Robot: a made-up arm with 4 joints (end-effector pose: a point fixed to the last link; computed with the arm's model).
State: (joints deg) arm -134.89 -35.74 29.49 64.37
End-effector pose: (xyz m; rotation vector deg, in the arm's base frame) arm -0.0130 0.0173 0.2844 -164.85 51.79 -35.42
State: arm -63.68 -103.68 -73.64 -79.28
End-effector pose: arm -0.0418 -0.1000 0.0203 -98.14 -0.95 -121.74
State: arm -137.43 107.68 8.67 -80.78
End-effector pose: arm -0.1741 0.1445 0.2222 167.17 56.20 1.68
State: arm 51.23 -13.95 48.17 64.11
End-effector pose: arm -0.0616 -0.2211 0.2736 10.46 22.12 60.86
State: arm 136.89 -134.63 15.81 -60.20
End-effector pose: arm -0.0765 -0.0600 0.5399 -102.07 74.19 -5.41
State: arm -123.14 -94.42 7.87 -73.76
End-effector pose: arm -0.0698 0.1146 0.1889 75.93 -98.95 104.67
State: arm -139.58 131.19 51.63 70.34
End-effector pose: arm -0.2468 0.1463 0.1362 31.25 105.54 -97.41
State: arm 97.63 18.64 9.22 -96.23
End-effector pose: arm -0.1336 -0.2470 0.4379 -27.55 -88.70 -63.33
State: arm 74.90 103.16 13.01 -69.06
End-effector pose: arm -0.1802 -0.3311 0.4429 -32.04 -26.41 -46.70
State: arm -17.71 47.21 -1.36 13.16
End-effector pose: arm -0.2321 -0.1999 0.0800 -23.56 20.41 167.14
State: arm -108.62 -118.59 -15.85 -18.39
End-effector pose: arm -0.0118 0.1116 0.1187 145.49 -6.29 76.25
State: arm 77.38 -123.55 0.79 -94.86
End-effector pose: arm -0.0962 -0.3202 0.4582 -32.74 93.90 62.31
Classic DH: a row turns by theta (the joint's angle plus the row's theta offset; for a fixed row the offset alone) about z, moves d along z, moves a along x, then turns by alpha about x. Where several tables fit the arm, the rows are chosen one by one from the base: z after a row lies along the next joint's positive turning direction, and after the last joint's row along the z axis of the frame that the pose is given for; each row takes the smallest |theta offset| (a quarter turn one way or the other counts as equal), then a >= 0, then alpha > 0; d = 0 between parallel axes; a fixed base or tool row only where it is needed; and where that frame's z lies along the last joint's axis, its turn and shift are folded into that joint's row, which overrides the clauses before.
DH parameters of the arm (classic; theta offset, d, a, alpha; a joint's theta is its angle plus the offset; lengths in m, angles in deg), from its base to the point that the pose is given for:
base (fixed): -88.38 0.2703 0.1174 93.21
joint 1: -6.01 0.1199 0.2162 -92.82
joint 2: -1.95 -0.1241 -0.0759 -90.2
joint 3: -6.02 0.0227 -0.0305 -90
joint 4: -73.79 0.0097 -0.0642 145.12
tool (fixed): 155.28 0.0056 0 0

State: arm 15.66 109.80 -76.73 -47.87
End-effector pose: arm -0.1671 -0.4087 0.1859 89.55 -59.61 -21.59
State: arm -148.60 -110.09 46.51 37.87
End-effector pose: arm 0.0117 0.1509 0.2323 172.23 -3.58 -29.71
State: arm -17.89 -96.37 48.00 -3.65
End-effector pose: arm 0.0112 -0.2534 0.0987 25.02 -20.43 46.90
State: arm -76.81 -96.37 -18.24 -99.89
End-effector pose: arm -0.0692 -0.0325 0.0183 50.43 -58.78 158.21
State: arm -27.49 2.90 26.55 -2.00
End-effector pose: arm -0.1540 -0.1390 0.1188 17.83 -21.91 147.09
